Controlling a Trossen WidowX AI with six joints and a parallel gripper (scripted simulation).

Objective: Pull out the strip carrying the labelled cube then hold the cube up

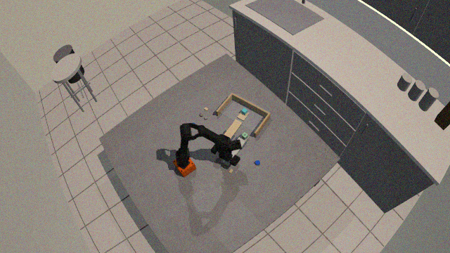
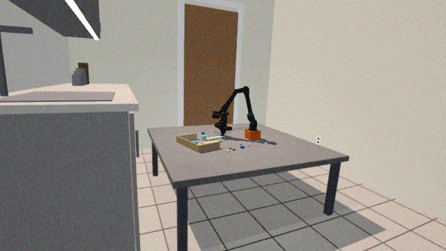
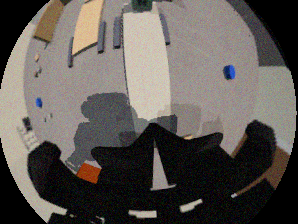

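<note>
The white strip lies 10 cm ahead of my gripper tip and 1 cm to the left of it. Round my gripper tip: labelled cube 21 cm ahead, 2 cm above, 1 cm to the left.
</note>
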